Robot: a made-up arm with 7 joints.
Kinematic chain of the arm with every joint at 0, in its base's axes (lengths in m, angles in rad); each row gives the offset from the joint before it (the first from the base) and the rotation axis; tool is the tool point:
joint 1: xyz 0 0.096 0 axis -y
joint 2: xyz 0 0.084 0 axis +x
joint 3: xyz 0 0 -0.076 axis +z
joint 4: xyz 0 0 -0.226 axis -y
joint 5: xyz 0 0 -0.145 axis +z
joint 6: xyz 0 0 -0.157 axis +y
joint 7: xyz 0 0 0 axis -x
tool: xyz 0 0 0
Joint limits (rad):
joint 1: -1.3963..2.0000
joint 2: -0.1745..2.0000
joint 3: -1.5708..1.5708
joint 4: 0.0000..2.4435
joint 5: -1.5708..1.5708
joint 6: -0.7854..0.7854
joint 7: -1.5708..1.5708
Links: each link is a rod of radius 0.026 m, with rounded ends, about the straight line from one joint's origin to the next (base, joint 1, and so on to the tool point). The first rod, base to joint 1, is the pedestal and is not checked.
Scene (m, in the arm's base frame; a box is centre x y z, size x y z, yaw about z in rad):
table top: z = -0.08
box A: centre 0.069 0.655 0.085 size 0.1 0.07 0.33 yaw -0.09
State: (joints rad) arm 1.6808 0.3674 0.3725 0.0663 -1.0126 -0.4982 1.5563
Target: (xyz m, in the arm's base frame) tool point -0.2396 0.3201 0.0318
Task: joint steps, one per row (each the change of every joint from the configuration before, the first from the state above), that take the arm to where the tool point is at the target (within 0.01 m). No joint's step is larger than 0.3 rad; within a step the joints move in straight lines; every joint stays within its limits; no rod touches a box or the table.
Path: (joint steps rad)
1: 0.0326 0.0558 0.0390 0.2399 -0.0148 0.1103 0.0029
2: 0.0326 0.0559 0.0389 0.2399 -0.0147 0.1102 0.0029
3: 0.0326 0.0558 0.0390 0.2398 -0.0148 0.1103 0.0029
4: 0.0326 0.0558 0.0390 0.2399 -0.0148 0.1102 0.0029
5: 0.0326 0.0559 0.0389 0.2399 -0.0147 0.1103 0.0029
6: 0.0390 0.2179 0.1144 0.2286 0.0184 -0.1378 -0.0036
7: 0.0391 0.2180 0.1143 0.2285 0.0185 -0.1379 -0.0036
8: 0.0390 0.2180 0.1144 0.2285 0.0184 -0.1378 -0.0037
9: 0.0391 0.2180 0.1144 0.2286 0.0185 -0.1378 -0.0036

